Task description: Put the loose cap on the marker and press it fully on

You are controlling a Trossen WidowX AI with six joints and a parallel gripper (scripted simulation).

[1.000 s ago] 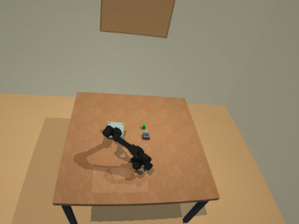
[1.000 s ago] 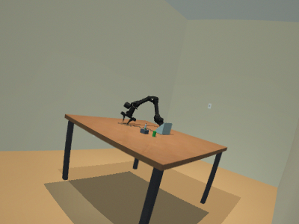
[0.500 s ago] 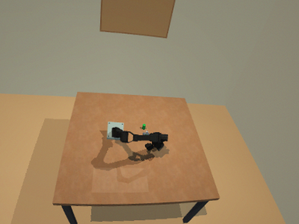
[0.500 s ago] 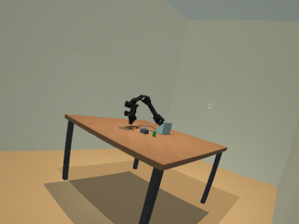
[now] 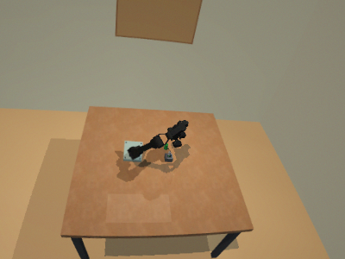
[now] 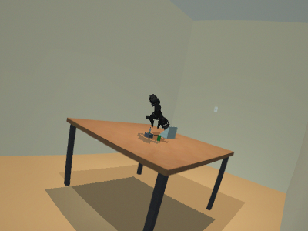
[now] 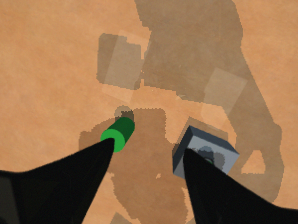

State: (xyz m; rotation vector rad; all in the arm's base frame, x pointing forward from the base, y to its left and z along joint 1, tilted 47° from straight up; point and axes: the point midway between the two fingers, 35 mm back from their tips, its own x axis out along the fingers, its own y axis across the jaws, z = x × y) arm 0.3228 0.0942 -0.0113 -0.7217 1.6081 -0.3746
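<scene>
Right now the marker cap is 8 cm below my gripper tip, 4 cm to the left of it and 4 cm behind it. The rest, counted from my gripper tip: holder block: 9 cm below, 8 cm to the right, 3 cm behind.
</scene>
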